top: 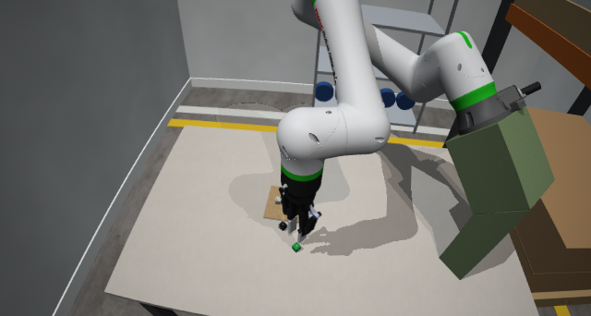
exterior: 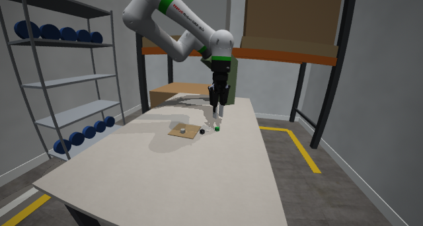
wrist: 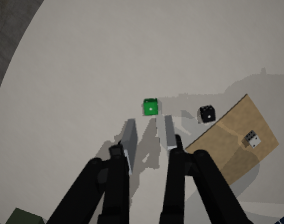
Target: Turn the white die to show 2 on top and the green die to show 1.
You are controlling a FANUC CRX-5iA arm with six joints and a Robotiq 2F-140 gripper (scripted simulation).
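My gripper is now 10 cm above the green die. Also, from my hand: mat: 17 cm to the right, 11 cm below, 2 cm ahead; then black die: 10 cm below, 8 cm to the right, 4 cm ahead; then white die: 18 cm to the right, 10 cm below, 5 cm ahead.
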